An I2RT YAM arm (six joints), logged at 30 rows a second.
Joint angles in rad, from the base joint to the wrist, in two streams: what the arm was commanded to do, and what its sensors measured. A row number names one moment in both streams.
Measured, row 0: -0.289 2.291 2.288 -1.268 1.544 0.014
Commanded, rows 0 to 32: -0.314 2.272 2.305 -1.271 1.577 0.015; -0.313 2.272 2.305 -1.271 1.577 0.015; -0.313 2.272 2.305 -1.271 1.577 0.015; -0.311 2.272 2.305 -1.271 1.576 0.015; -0.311 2.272 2.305 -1.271 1.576 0.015; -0.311 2.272 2.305 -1.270 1.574 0.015; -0.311 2.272 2.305 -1.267 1.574 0.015; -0.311 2.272 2.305 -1.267 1.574 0.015; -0.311 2.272 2.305 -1.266 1.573 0.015; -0.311 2.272 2.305 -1.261 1.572 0.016; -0.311 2.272 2.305 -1.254 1.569 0.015; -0.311 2.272 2.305 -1.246 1.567 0.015; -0.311 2.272 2.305 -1.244 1.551 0.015; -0.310 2.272 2.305 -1.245 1.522 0.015; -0.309 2.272 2.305 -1.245 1.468 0.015; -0.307 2.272 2.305 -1.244 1.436 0.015; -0.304 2.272 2.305 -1.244 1.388 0.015; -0.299 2.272 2.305 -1.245 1.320 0.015; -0.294 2.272 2.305 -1.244 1.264 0.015; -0.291 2.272 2.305 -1.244 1.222 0.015; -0.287 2.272 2.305 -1.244 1.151 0.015; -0.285 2.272 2.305 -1.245 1.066 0.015; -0.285 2.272 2.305 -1.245 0.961 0.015; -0.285 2.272 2.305 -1.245 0.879 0.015; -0.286 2.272 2.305 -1.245 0.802 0.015; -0.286 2.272 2.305 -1.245 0.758 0.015; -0.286 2.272 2.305 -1.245 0.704 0.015; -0.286 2.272 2.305 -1.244 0.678 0.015; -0.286 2.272 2.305 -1.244 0.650 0.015; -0.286 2.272 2.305 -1.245 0.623 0.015; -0.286 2.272 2.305 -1.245 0.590 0.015; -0.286 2.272 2.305 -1.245 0.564 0.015; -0.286 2.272 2.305 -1.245 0.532 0.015
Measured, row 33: -0.289 2.291 2.288 -1.246 0.660 0.014
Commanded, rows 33 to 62: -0.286 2.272 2.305 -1.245 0.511 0.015; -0.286 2.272 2.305 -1.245 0.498 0.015; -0.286 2.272 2.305 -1.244 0.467 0.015; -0.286 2.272 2.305 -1.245 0.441 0.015; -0.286 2.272 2.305 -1.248 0.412 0.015; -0.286 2.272 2.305 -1.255 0.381 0.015; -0.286 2.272 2.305 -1.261 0.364 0.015; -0.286 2.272 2.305 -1.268 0.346 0.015; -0.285 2.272 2.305 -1.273 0.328 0.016; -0.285 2.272 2.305 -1.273 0.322 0.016; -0.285 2.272 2.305 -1.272 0.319 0.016; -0.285 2.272 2.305 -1.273 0.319 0.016; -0.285 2.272 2.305 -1.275 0.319 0.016; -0.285 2.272 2.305 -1.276 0.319 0.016; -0.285 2.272 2.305 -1.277 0.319 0.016; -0.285 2.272 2.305 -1.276 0.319 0.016; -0.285 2.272 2.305 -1.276 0.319 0.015; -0.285 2.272 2.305 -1.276 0.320 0.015; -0.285 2.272 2.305 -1.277 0.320 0.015; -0.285 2.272 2.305 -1.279 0.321 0.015; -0.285 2.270 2.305 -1.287 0.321 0.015; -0.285 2.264 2.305 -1.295 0.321 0.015; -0.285 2.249 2.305 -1.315 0.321 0.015; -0.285 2.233 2.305 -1.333 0.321 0.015; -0.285 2.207 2.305 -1.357 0.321 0.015; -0.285 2.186 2.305 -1.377 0.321 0.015; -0.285 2.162 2.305 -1.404 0.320 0.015; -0.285 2.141 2.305 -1.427 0.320 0.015; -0.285 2.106 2.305 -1.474 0.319 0.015; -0.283 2.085 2.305 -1.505 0.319 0.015
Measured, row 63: -0.289 2.204 2.288 -1.449 0.322 0.014
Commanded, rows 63 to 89: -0.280 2.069 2.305 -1.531 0.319 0.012; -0.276 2.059 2.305 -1.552 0.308 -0.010; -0.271 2.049 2.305 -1.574 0.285 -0.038; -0.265 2.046 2.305 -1.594 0.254 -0.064; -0.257 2.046 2.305 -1.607 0.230 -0.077; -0.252 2.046 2.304 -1.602 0.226 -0.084; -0.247 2.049 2.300 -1.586 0.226 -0.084; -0.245 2.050 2.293 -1.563 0.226 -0.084; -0.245 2.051 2.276 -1.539 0.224 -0.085; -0.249 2.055 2.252 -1.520 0.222 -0.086; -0.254 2.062 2.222 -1.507 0.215 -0.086; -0.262 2.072 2.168 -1.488 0.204 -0.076; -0.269 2.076 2.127 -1.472 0.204 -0.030; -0.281 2.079 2.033 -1.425 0.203 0.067; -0.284 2.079 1.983 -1.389 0.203 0.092; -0.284 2.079 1.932 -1.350 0.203 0.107; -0.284 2.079 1.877 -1.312 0.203 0.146; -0.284 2.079 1.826 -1.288 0.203 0.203; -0.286 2.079 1.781 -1.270 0.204 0.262; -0.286 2.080 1.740 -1.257 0.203 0.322; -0.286 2.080 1.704 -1.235 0.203 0.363; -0.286 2.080 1.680 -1.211 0.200 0.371; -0.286 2.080 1.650 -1.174 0.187 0.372; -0.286 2.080 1.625 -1.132 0.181 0.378; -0.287 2.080 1.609 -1.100 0.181 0.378; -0.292 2.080 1.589 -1.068 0.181 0.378; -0.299 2.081 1.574 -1.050 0.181 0.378
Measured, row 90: -0.286 2.082 1.618 -1.097 0.194 0.335
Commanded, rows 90 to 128: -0.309 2.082 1.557 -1.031 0.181 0.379; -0.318 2.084 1.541 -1.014 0.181 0.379; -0.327 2.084 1.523 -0.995 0.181 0.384; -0.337 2.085 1.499 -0.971 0.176 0.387; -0.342 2.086 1.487 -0.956 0.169 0.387; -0.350 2.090 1.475 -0.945 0.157 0.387; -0.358 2.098 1.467 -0.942 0.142 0.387; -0.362 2.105 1.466 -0.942 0.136 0.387; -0.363 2.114 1.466 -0.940 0.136 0.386; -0.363 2.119 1.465 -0.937 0.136 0.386; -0.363 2.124 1.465 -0.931 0.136 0.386; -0.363 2.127 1.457 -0.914 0.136 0.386; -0.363 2.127 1.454 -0.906 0.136 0.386; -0.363 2.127 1.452 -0.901 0.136 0.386; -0.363 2.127 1.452 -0.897 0.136 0.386; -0.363 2.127 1.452 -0.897 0.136 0.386; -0.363 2.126 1.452 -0.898 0.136 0.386; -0.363 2.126 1.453 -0.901 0.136 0.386; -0.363 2.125 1.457 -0.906 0.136 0.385; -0.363 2.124 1.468 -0.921 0.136 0.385; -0.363 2.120 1.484 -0.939 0.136 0.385; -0.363 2.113 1.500 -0.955 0.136 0.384; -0.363 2.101 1.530 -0.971 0.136 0.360; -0.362 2.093 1.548 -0.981 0.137 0.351; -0.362 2.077 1.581 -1.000 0.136 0.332; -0.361 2.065 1.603 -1.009 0.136 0.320; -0.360 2.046 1.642 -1.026 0.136 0.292; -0.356 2.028 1.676 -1.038 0.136 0.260; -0.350 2.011 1.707 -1.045 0.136 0.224; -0.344 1.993 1.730 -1.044 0.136 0.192; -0.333 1.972 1.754 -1.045 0.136 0.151; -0.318 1.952 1.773 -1.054 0.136 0.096; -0.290 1.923 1.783 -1.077 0.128 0.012; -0.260 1.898 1.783 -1.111 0.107 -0.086; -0.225 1.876 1.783 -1.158 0.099 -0.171; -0.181 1.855 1.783 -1.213 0.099 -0.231; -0.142 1.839 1.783 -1.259 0.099 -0.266; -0.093 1.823 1.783 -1.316 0.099 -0.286; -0.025 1.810 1.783 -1.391 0.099 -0.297
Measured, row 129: -0.148 1.856 1.771 -1.277 0.116 -0.144
